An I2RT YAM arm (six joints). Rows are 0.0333 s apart.
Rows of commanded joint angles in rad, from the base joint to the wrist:
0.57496, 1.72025, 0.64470, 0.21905, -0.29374, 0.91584
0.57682, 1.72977, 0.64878, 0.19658, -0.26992, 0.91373
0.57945, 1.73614, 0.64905, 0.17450, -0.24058, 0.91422
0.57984, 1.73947, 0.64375, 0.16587, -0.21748, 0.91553
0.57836, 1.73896, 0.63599, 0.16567, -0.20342, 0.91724
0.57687, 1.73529, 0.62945, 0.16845, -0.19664, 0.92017
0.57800, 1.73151, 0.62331, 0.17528, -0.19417, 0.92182
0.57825, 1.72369, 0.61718, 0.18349, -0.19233, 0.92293
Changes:
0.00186, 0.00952, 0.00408, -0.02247, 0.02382, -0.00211
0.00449, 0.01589, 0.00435, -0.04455, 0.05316, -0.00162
0.00488, 0.01922, -0.00095, -0.05318, 0.07626, -0.00031
0.00340, 0.01871, -0.00871, -0.05338, 0.09032, 0.00140
0.00191, 0.01504, -0.01525, -0.05060, 0.09710, 0.00433
0.00304, 0.01126, -0.02139, -0.04377, 0.09957, 0.00598
0.00329, 0.00344, -0.02752, -0.03556, 0.10141, 0.00709

